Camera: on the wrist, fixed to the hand. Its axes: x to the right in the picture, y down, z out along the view.
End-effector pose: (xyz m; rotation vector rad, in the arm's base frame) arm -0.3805 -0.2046 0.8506 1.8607 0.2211 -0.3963
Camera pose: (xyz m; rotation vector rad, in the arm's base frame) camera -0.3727 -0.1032 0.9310 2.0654 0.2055 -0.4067
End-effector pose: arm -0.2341 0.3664 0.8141 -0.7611 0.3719 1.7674
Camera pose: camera -0.2311 0.2612 0.7383 -0.6405 0.5590 1.6906
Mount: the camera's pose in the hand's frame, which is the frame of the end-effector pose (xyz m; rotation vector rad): -0.0277 0.0412 -0.1198 0.2022 0.0265 -0.0005
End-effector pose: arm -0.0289 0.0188 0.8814 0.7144 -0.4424 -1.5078
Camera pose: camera 0.0808 0.0609 0.8264 0.8915 -0.5802 -1.4654
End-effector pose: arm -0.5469 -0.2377 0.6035 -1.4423 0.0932 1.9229
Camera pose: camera -0.4706 -0.3366 0.5685 -1.3323 0.2912 1.8368
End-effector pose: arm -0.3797 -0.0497 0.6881 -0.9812 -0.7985 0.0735
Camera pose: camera -0.3120 -0.1224 0.6047 -0.7892 -0.7515 0.1379
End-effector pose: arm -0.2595 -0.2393 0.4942 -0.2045 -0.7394 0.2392
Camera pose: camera -0.2030 -0.2199 0.3791 -0.0155 -0.6841 0.3083
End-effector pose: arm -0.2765 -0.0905 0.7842 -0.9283 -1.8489 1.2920
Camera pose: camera -0.1543 -0.0484 0.7734 -0.8324 -1.6623 1.4293
